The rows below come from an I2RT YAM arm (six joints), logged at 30 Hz.
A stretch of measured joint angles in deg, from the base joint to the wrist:
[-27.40 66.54 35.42 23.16 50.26 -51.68]
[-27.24 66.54 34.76 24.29 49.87 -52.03]
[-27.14 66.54 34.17 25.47 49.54 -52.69]
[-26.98 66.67 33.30 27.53 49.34 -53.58]
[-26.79 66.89 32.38 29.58 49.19 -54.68]
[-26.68 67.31 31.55 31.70 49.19 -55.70]
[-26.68 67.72 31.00 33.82 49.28 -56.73]
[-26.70 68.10 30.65 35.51 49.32 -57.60]
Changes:
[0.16 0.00 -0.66 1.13 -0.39 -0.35]
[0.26 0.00 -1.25 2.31 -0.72 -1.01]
[0.42 0.13 -2.12 4.37 -0.92 -1.90]
[0.61 0.35 -3.04 6.42 -1.07 -3.00]
[0.72 0.77 -3.87 8.54 -1.07 -4.02]
[0.72 1.18 -4.42 10.66 -0.98 -5.05]
[0.70 1.56 -4.77 12.35 -0.94 -5.92]

